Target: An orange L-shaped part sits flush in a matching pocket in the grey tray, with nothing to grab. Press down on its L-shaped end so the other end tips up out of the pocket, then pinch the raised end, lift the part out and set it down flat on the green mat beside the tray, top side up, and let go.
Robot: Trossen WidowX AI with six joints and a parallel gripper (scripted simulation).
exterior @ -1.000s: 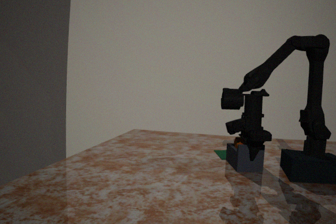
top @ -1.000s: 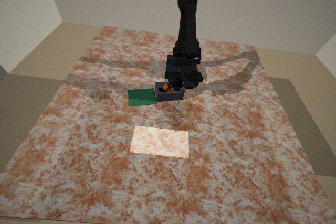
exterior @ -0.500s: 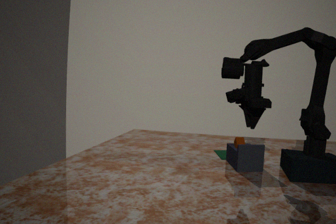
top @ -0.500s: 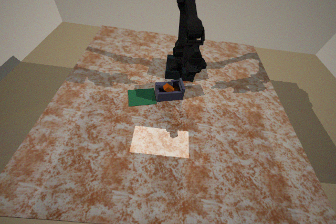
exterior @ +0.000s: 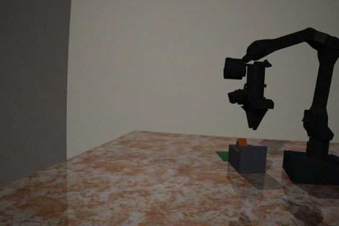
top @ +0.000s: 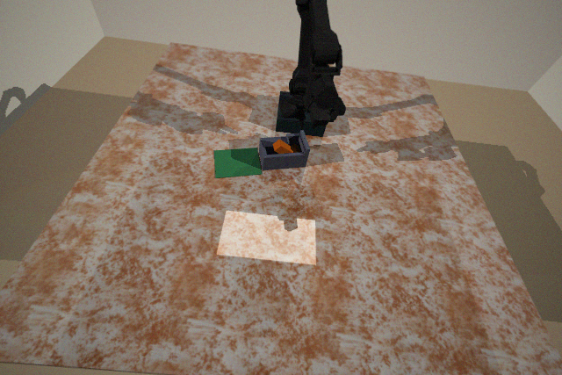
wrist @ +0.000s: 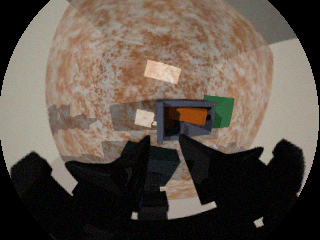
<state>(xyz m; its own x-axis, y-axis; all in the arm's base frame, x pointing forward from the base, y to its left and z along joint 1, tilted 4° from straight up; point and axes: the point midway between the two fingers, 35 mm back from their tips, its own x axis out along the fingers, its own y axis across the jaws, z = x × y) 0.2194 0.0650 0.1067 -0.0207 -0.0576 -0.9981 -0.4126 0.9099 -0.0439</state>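
Now: gripper tip 1 cm short of the orange l-shaped part, 4 cm to the left of it and 10 cm above it. The rest, counted from my gripper tip: green mat: 9 cm ahead, 20 cm to the right, 16 cm below.
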